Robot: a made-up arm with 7 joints.
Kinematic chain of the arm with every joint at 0, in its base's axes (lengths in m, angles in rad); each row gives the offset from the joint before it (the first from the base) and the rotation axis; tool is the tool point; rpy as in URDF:
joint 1: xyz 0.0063 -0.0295 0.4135 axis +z
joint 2: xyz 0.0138 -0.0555 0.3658 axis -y
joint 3: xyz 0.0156 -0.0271 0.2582 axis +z
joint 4: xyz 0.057 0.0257 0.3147 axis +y
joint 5: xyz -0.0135 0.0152 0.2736 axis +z
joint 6: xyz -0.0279 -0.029 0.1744 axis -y
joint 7: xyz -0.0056 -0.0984 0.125 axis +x
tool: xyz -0.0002 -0.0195 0.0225 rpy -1.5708 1.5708 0
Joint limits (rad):
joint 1: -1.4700..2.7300
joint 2: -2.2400..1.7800
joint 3: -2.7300..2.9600
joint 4: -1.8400..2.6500
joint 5: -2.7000..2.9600
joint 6: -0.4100..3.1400
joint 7: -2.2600..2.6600
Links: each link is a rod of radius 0.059 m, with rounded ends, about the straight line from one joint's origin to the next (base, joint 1, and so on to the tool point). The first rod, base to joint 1, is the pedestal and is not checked.
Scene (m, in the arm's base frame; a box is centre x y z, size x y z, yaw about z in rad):
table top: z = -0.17
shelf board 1: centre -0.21 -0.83 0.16 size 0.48 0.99 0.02 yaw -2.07
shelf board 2: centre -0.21 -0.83 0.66 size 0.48 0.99 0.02 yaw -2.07
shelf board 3: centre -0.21 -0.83 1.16 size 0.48 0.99 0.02 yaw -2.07
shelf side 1: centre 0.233 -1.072 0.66 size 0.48 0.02 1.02 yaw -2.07
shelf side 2: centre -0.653 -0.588 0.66 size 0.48 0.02 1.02 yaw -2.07
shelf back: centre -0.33 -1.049 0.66 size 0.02 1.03 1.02 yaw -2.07
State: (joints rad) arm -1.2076 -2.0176 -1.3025 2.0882 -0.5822 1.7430 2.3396
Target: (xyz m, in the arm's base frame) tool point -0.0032 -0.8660 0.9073
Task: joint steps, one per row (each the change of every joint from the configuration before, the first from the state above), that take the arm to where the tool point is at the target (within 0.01 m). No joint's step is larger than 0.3 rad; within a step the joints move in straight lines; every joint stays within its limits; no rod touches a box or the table.
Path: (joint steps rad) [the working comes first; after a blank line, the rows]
Joints at the target: -0.8122 -1.5492 -1.7785 1.9340 -0.4476 1.7729 2.3124
Straight joint move there: touches shelf board 2.

1: 0.2656 -0.0556 -0.0035 0.0782 -0.0978 0.1899 -0.0090
2: 0.2656 -0.0556 -0.0036 0.0782 -0.0979 0.1899 -0.0090
3: 0.2657 -0.0556 -0.0035 0.0782 -0.0978 0.1899 -0.0090
4: 0.2656 -0.0556 -0.0035 0.0782 -0.0979 0.1900 -0.0090
5: -0.0587 0.1612 -0.2023 0.0830 0.2825 -0.1807 0.0110
6: -0.0586 0.1613 -0.2023 0.0830 0.2824 -0.1806 0.0110
7: -0.0586 0.1612 -0.2024 0.0830 0.2825 -0.1806 0.0110
8: -0.1638 0.0691 0.0484 -0.2387 -0.1072 -0.0626 -0.0080
9: -0.1637 0.0690 0.0483 -0.2387 -0.1071 -0.0627 -0.0081
10: -0.1637 0.0690 0.0484 -0.2386 -0.1071 -0.0626 -0.0081

